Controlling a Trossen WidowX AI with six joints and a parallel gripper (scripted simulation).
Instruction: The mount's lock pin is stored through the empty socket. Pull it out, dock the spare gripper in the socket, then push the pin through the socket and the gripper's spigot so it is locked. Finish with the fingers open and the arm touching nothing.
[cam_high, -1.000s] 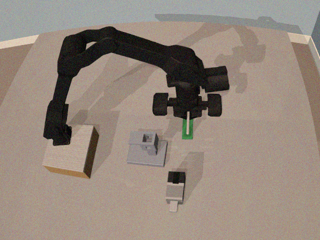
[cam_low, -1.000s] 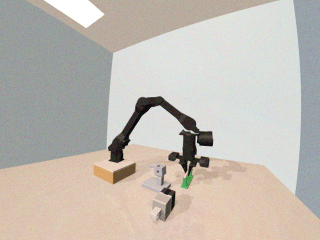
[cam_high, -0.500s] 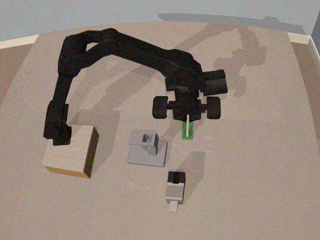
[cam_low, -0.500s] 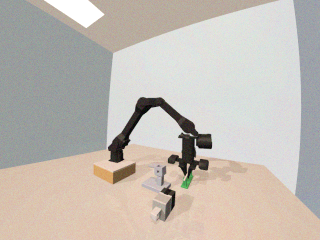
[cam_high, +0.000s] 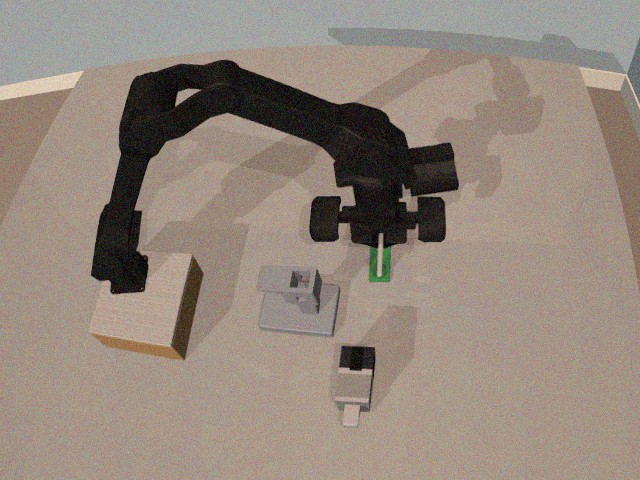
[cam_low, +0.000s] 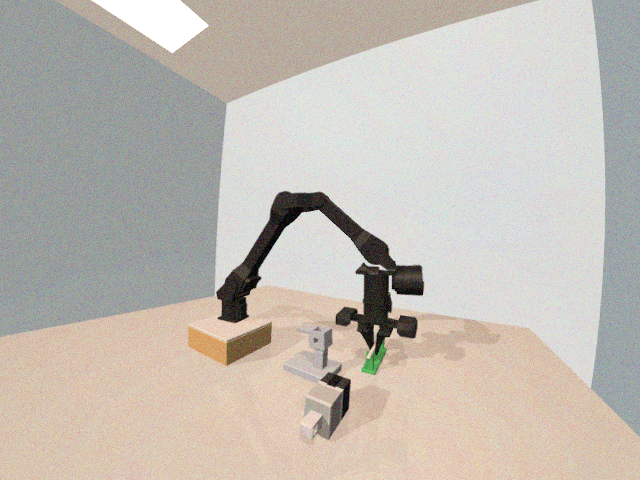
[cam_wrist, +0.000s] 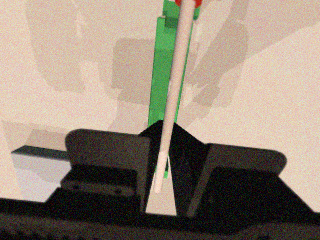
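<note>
The green pin holder lies 2 cm to the left of my gripper tip. From my gripper tip the other things lie so: spare gripper (6 cm behind, 23 cm to the right); grey mount (12 cm behind, 8 cm to the right, 3 cm above).
</note>
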